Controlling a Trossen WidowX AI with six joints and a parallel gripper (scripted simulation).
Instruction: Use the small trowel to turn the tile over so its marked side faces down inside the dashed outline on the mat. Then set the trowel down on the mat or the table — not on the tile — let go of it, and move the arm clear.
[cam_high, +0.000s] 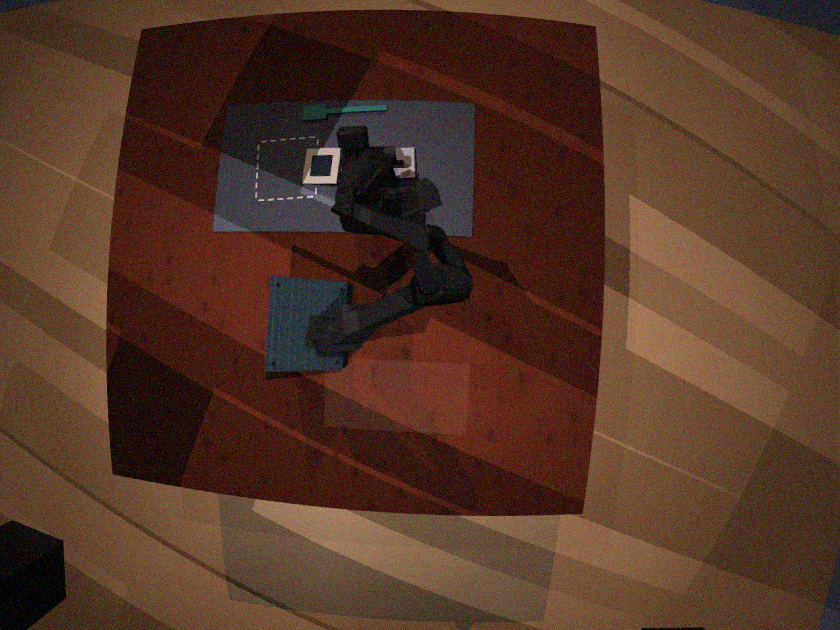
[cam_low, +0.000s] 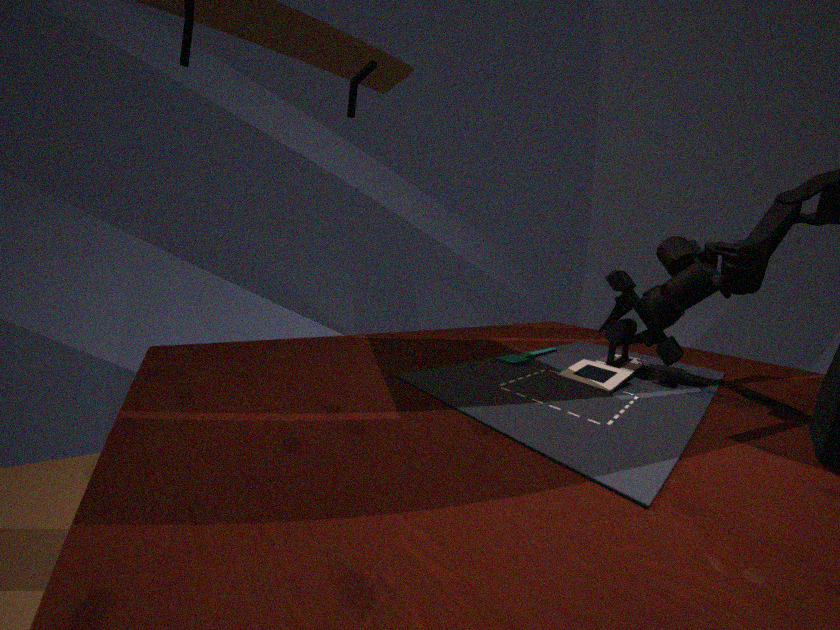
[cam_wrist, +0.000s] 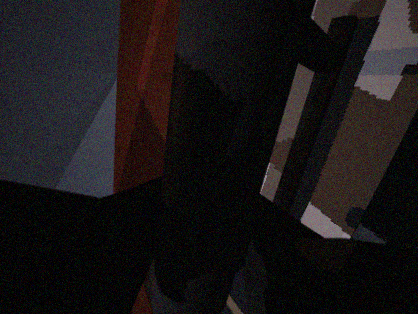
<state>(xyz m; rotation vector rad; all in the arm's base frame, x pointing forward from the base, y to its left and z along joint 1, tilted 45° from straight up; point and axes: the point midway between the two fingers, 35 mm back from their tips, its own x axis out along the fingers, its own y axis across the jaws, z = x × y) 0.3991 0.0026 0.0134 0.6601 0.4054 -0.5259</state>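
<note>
Right now my gripper tip is 40 mm past the white tile, 90 mm to the right of it and 50 mm above it. The rest, counted from my gripper tip: trowel: 30 mm behind, 10 mm below; teal flat tool: 110 mm ahead, 90 mm to the left, 50 mm below; grey mat: 30 mm behind, 50 mm to the left, 80 mm below.
</note>
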